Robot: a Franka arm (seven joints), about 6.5 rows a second.
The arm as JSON. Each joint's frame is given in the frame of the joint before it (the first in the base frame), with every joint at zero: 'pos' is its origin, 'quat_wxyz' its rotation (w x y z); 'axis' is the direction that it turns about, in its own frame. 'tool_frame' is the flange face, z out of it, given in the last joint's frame.
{
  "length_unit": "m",
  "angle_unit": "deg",
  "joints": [
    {
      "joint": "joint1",
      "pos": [
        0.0,
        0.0,
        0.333
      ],
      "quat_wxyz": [
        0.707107,
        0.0,
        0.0,
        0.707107
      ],
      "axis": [
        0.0,
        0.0,
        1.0
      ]
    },
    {
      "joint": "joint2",
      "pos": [
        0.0,
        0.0,
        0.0
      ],
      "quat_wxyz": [
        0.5,
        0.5,
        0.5,
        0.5
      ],
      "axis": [
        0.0,
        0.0,
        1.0
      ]
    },
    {
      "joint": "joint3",
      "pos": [
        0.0,
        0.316,
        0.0
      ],
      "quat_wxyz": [
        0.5,
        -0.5,
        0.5,
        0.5
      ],
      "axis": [
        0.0,
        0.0,
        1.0
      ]
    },
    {
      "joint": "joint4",
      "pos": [
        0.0,
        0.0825,
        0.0
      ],
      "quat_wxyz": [
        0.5,
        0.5,
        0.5,
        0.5
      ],
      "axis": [
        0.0,
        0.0,
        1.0
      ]
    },
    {
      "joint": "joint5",
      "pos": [
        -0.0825,
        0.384,
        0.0
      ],
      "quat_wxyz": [
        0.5,
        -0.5,
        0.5,
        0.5
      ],
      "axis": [
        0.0,
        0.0,
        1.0
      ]
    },
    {
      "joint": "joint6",
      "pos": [
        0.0,
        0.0,
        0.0
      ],
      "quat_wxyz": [
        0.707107,
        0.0,
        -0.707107,
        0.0
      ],
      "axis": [
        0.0,
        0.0,
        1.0
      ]
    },
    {
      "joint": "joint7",
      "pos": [
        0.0,
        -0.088,
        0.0
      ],
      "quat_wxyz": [
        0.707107,
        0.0,
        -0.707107,
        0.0
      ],
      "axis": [
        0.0,
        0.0,
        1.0
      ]
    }
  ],
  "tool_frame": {
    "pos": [
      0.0,
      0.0,
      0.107
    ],
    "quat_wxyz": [
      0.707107,
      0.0,
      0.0,
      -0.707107
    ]
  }
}
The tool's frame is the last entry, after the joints.
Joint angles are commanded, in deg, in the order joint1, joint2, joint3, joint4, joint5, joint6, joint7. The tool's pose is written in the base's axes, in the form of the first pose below.
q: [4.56 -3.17 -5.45 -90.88 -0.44 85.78 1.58]
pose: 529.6, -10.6, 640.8; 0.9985, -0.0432, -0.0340; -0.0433, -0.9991, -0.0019; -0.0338, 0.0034, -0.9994
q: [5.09 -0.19 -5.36 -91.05 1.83 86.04 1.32]
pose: 545.4, 0.9, 612.0; 0.9961, -0.0281, -0.0839; -0.0255, -0.9991, 0.0326; -0.0847, -0.0303, -0.9959
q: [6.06 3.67 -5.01 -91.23 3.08 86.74 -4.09]
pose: 563.8, 17.8, 574.3; 0.9862, 0.0845, -0.1424; 0.0918, -0.9947, 0.0455; -0.1378, -0.0579, -0.9888
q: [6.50 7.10 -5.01 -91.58 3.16 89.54 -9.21]
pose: 582.4, 23.7, 540.7; 0.9714, 0.1761, -0.1593; 0.1846, -0.9820, 0.0402; -0.1493, -0.0685, -0.9864
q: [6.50 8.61 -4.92 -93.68 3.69 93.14 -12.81]
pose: 591.0, 25.7, 512.8; 0.9592, 0.2333, -0.1594; 0.2435, -0.9688, 0.0471; -0.1435, -0.0840, -0.9861
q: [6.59 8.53 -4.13 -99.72 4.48 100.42 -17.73]
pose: 590.7, 34.3, 473.8; 0.9374, 0.3199, -0.1377; 0.3303, -0.9420, 0.0603; -0.1104, -0.1020, -0.9886
